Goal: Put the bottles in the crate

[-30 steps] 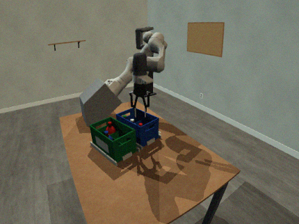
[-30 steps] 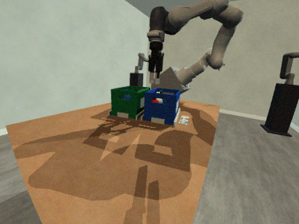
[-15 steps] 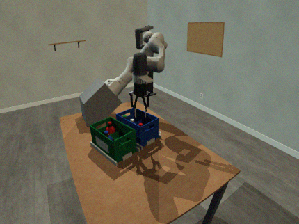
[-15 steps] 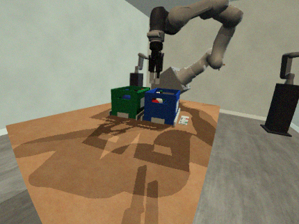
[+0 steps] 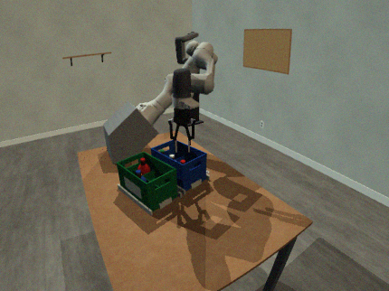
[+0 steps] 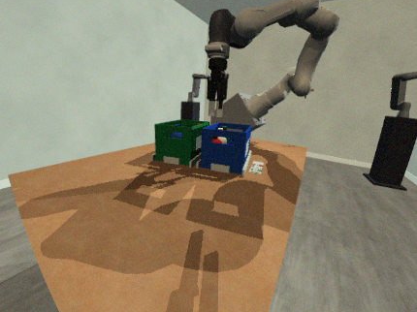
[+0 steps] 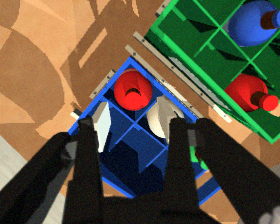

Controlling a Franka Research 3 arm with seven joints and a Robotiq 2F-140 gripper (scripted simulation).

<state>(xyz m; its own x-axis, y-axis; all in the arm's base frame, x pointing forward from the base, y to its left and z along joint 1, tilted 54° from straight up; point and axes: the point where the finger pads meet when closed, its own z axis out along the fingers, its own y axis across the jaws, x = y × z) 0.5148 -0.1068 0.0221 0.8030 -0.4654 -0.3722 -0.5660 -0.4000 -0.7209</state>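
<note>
The green crate is 19 cm to the right of my hand, 17 cm below it and 6 cm behind it. From my hand the other things lie so: white bottle (17 cm below, 9 cm behind, 1 cm to the right); then green bottle (18 cm behind, 17 cm below, 2 cm to the right); then blue crate (17 cm below, 10 cm behind, 4 cm to the left).
</note>
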